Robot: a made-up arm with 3 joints. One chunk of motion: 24 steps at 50 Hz.
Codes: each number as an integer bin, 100 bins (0 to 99) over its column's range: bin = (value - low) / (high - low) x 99, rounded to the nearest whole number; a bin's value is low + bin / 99 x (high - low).
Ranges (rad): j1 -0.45..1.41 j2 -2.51..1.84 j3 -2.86..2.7
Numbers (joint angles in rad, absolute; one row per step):
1: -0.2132 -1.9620 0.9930
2: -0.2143 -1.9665 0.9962
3: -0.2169 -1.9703 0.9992
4: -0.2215 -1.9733 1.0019
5: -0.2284 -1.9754 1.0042
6: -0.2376 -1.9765 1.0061
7: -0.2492 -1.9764 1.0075
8: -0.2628 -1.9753 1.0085
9: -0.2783 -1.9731 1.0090
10: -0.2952 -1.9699 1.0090
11: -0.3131 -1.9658 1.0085
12: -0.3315 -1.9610 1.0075
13: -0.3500 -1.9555 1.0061
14: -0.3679 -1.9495 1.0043
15: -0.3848 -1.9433 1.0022
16: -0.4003 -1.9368 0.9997
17: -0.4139 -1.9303 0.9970
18: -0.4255 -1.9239 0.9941
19: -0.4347 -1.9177 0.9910
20: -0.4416 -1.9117 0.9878
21: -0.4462 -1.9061 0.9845
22: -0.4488 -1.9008 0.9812
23: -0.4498 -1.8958 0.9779
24: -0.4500 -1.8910 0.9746
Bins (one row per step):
1: 13 12 69
2: 13 12 69
3: 12 12 69
4: 12 12 69
5: 12 12 69
6: 11 12 69
7: 11 12 69
8: 10 12 69
9: 9 12 69
10: 8 12 69
11: 7 12 69
12: 6 12 69
13: 5 13 69
14: 4 13 69
15: 3 13 69
16: 3 13 69
17: 2 13 69
18: 1 13 69
19: 1 13 69
20: 0 14 69
21: 0 14 68
22: 0 14 68
23: 0 14 68
24: 0 14 68

